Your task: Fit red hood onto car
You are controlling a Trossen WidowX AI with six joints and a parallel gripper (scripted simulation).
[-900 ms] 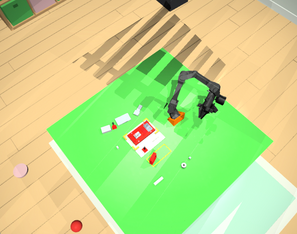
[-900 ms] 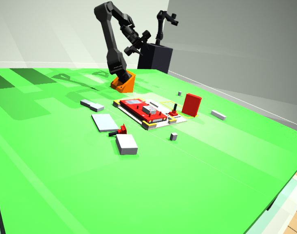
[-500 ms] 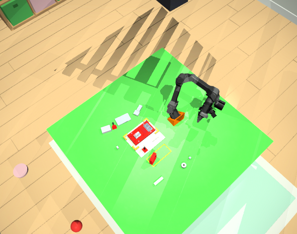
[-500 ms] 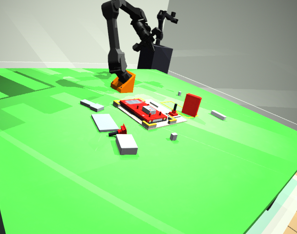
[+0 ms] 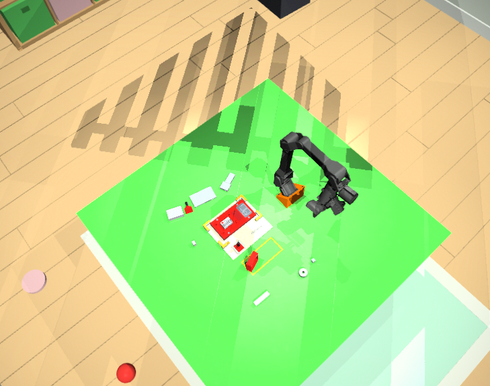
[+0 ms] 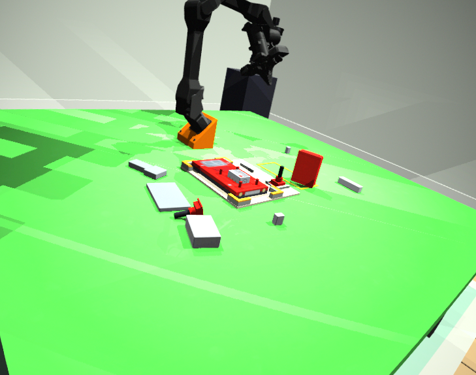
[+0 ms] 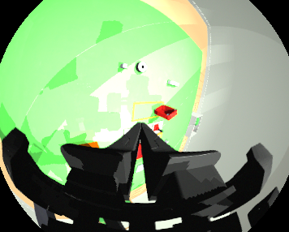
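The red hood is 29 cm ahead of my gripper tip, 18 cm below it and 6 cm to the right of it. From my gripper tip the other things lie so: grey engine block: 28 cm to the right, 27 cm ahead, 21 cm below.
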